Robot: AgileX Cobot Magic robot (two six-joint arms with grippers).
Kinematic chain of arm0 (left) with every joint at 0, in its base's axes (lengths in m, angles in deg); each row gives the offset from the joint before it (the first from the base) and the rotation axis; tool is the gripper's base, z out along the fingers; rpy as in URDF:
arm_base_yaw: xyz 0 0 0.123 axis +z
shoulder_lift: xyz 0 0 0 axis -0.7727 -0.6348 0
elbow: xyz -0.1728 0.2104 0.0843 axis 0.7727 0.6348 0
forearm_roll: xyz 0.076 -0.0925 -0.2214 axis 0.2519 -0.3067 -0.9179
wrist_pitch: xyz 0 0 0 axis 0.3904 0.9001 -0.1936
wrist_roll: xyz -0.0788 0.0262 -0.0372 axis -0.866 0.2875 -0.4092
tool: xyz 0 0 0 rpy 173.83 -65.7 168.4
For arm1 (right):
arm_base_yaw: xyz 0 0 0.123 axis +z
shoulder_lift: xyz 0 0 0 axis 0.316 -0.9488 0
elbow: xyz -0.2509 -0.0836 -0.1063 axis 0.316 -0.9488 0
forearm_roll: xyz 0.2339 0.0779 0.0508 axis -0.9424 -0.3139 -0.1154
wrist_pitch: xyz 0 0 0 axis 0.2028 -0.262 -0.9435
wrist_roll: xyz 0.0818 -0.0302 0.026 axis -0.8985 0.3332 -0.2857
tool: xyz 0 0 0 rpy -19.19 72.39 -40.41
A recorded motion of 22 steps. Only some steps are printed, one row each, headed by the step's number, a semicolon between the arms.
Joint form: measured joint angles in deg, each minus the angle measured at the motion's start. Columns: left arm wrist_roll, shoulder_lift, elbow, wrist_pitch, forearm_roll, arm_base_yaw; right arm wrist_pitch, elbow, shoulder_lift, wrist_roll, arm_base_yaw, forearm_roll.
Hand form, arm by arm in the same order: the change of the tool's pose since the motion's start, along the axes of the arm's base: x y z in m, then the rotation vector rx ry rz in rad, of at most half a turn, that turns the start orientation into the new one. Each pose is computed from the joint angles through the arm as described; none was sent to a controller.
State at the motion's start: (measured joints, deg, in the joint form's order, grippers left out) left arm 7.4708 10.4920 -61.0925 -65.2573 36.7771 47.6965; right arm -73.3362 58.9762 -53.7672 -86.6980 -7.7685 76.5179
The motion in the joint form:
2: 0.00 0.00 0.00 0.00 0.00 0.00; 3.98 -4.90 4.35 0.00 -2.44 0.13
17: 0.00 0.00 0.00 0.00 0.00 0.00; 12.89 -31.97 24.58 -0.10 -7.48 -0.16
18: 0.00 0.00 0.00 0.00 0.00 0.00; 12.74 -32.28 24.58 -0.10 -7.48 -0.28
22: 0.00 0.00 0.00 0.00 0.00 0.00; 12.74 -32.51 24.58 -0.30 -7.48 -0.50
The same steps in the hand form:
2: 0.0000 0.0000 0.0000 0.0000 0.0000 0.0000; -0.0077 -0.0043 -0.0160 0.0064 -0.0594 -0.0373
17: 0.0000 0.0000 0.0000 0.0000 0.0000 0.0000; -0.0296 -0.0109 -0.1378 0.0133 -0.0945 -0.1126
18: 0.0000 0.0000 0.0000 0.0000 0.0000 0.0000; -0.0296 -0.0108 -0.1398 0.0145 -0.0862 -0.1128
22: 0.0000 0.0000 0.0000 0.0000 0.0000 0.0000; -0.0296 -0.0107 -0.1412 0.0211 -0.0816 -0.1139

